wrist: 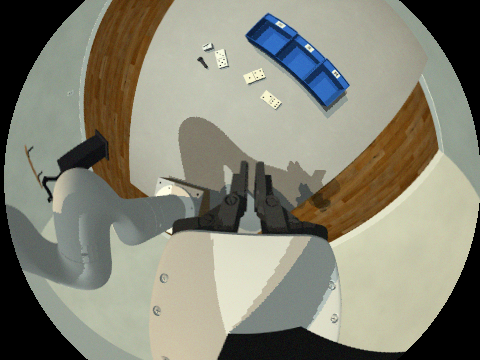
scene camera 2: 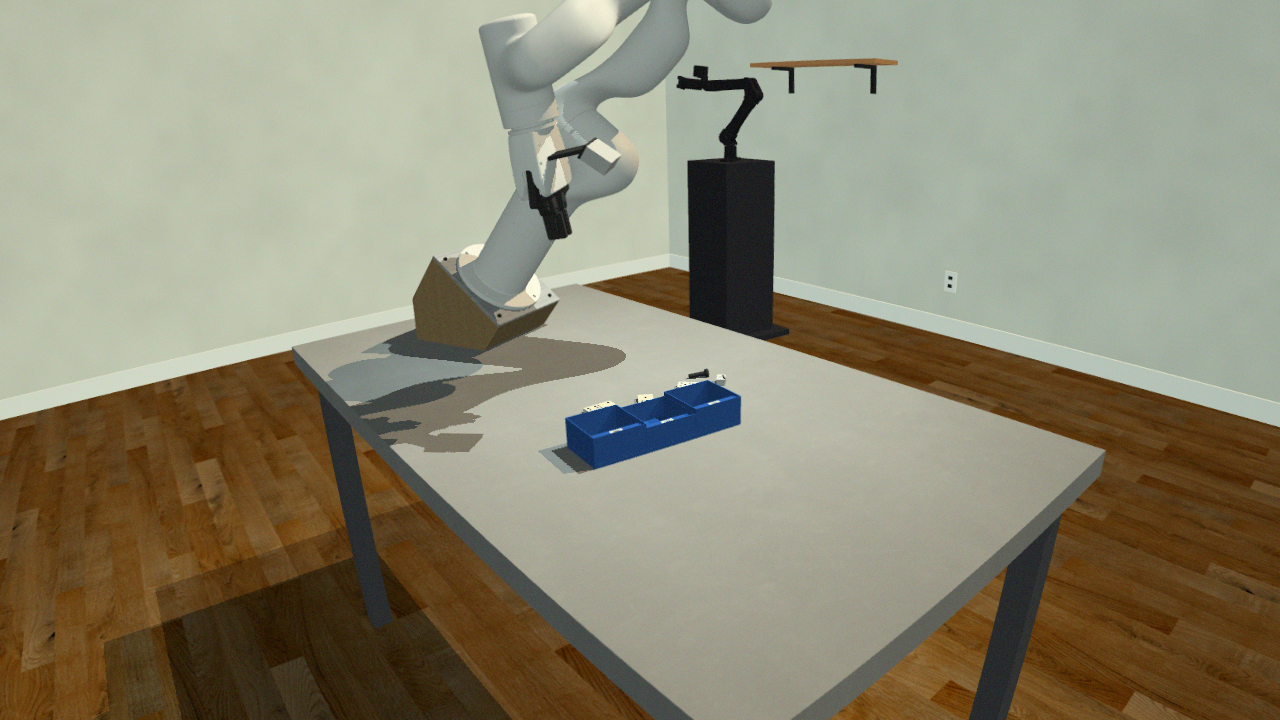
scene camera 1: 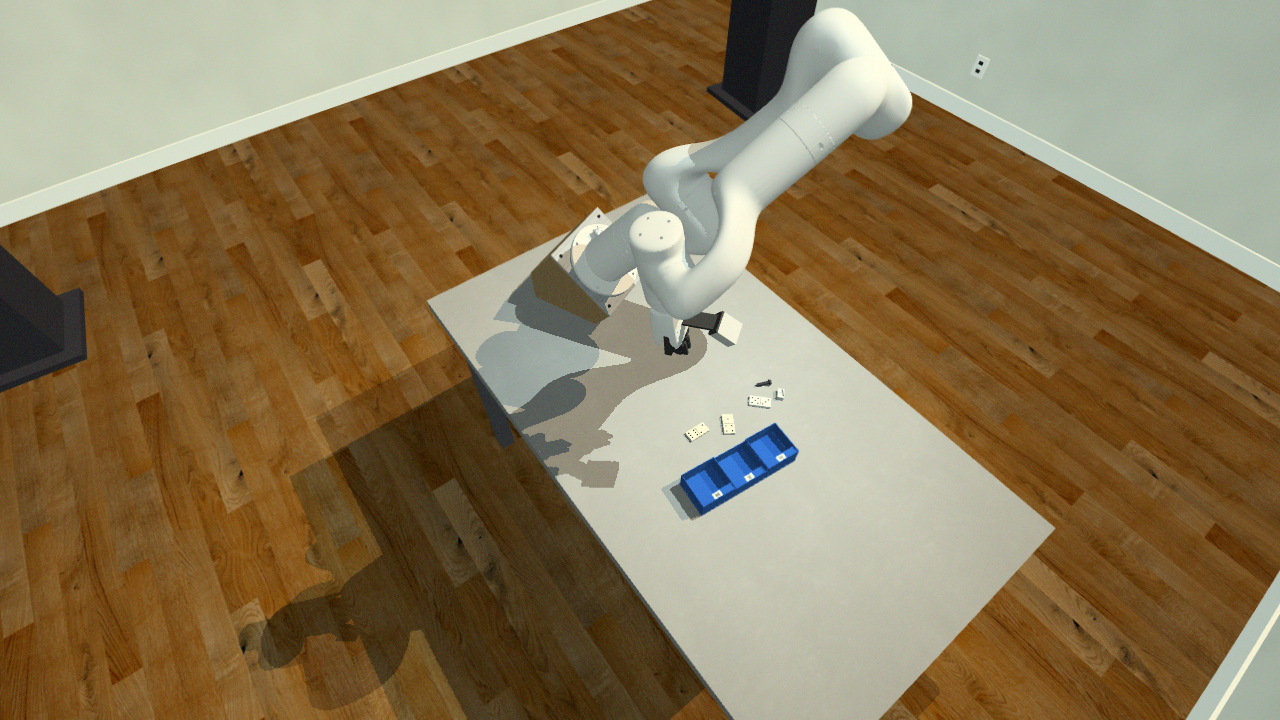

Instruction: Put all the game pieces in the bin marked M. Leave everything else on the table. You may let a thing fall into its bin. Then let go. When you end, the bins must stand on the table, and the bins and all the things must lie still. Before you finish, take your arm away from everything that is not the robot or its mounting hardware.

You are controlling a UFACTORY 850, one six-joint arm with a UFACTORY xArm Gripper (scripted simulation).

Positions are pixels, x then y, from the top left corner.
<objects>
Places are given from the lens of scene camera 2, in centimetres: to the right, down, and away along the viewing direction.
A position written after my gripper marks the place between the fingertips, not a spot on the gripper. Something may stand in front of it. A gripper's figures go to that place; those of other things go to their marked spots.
my gripper (scene camera 2: 560,237): -12, -19, 113
blue three-compartment bin (scene camera 2: 602,437): -5, 10, 100
</objects>
